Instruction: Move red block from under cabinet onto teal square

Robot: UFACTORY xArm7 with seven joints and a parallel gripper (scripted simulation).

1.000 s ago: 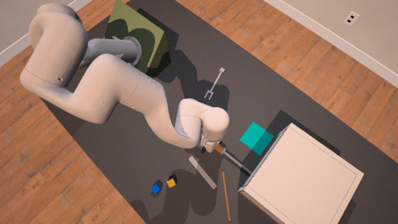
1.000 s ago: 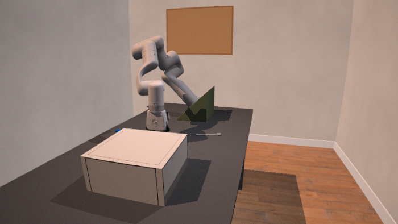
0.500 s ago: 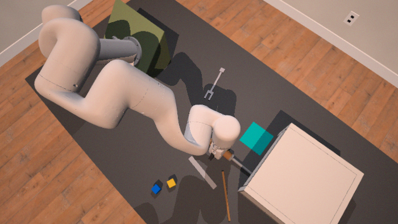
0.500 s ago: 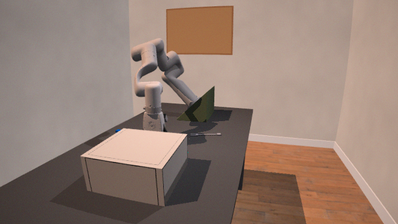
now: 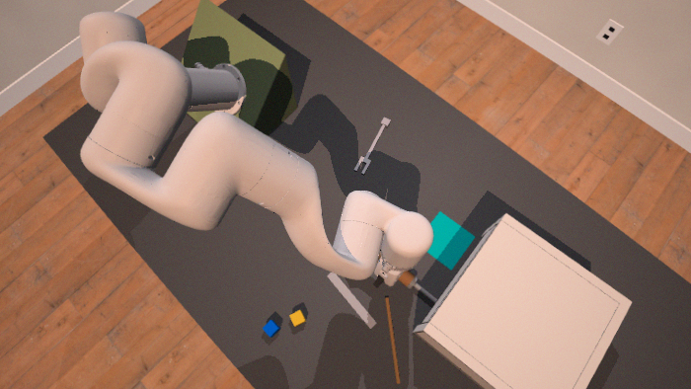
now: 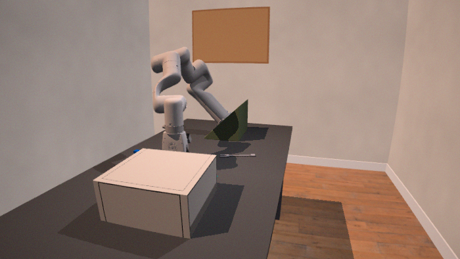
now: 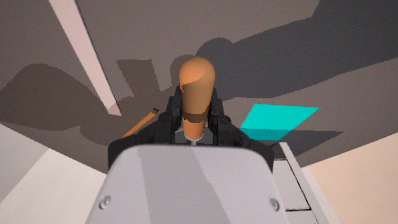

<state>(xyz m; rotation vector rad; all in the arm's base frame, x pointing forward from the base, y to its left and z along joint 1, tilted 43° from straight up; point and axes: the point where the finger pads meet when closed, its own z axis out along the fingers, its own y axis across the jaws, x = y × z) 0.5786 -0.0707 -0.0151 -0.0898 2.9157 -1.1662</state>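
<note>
Now: the teal square 14 cm to the left of my hand, 5 cm ahead of it and 2 cm below it. From my hand the other things lie so: flat grey strip: 11 cm to the right, 2 cm below, 2 cm behind; then wooden stick: 12 cm to the right, 10 cm ahead, 2 cm below; then hook tool: 13 cm ahead, 4 cm to the left, 1 cm below.
</note>
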